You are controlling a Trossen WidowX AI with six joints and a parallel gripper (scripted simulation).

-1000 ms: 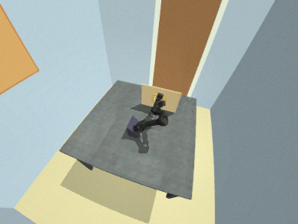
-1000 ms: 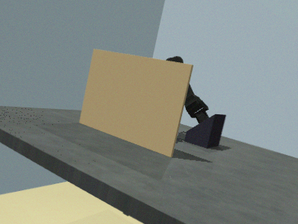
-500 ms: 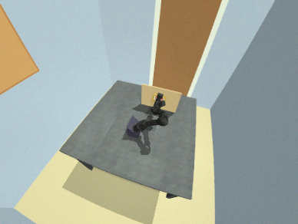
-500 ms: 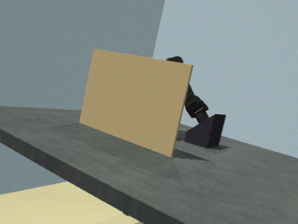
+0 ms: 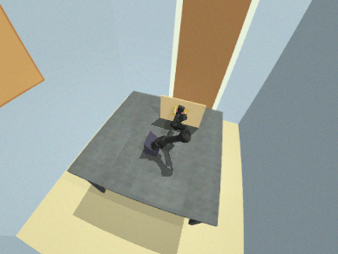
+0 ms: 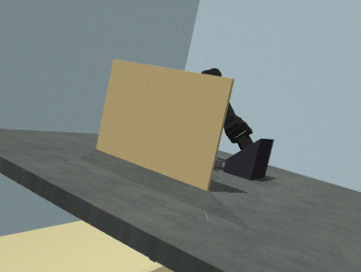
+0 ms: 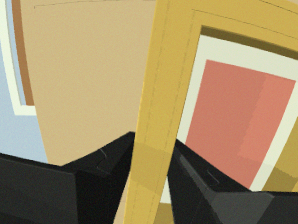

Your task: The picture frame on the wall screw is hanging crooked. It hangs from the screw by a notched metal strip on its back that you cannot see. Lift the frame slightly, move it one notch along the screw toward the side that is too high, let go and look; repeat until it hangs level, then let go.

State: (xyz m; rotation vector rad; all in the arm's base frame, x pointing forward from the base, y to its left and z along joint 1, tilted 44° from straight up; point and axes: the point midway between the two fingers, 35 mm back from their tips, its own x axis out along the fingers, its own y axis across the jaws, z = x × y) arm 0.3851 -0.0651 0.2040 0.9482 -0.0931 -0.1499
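My gripper tip is now 5 cm above the picture frame. Round my gripper tip: wall board 2 cm ahead, 1 cm to the right, 7 cm below.
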